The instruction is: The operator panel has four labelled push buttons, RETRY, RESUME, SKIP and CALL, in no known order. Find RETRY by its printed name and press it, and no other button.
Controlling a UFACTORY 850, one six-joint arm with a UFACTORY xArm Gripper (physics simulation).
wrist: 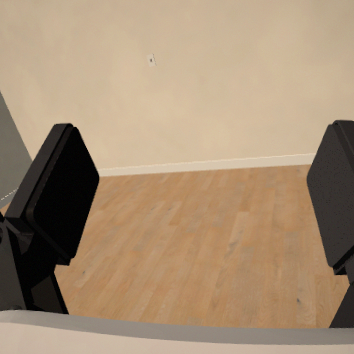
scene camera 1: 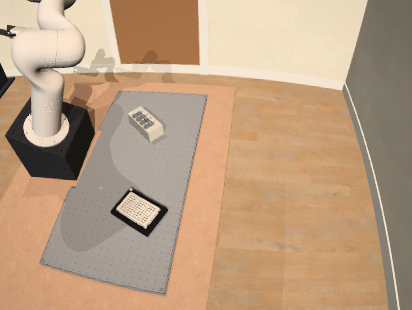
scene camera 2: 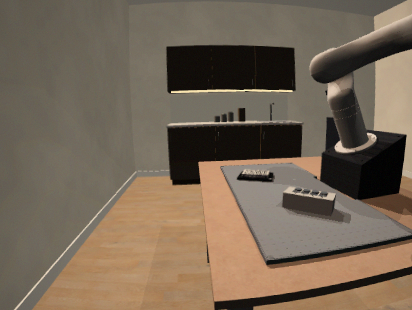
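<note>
The operator panel (scene camera 1: 153, 131) (scene camera 2: 308, 203) is a pale box on the grey mat, with a row of dark buttons on its top face. The printed names are too small to read in either scene view, so I cannot tell which button is RETRY. The panel does not show in the wrist view. My gripper (wrist: 198, 149) is open, its two black fingers wide apart with floor and wall between them. It is away from the panel, facing the room. In scene camera 1, part of it shows at the left edge.
A black tray (scene camera 1: 148, 232) (scene camera 2: 242, 178) with a pale perforated block (scene camera 1: 138, 209) lies on the grey mat (scene camera 1: 115, 272) (scene camera 2: 280, 249), on the table (scene camera 1: 220, 125) (scene camera 2: 225, 280). The arm stands on a black pedestal (scene camera 1: 50, 162) (scene camera 2: 345, 172) beside the mat. Dark kitchen cabinets (scene camera 2: 235, 150) stand by the wall.
</note>
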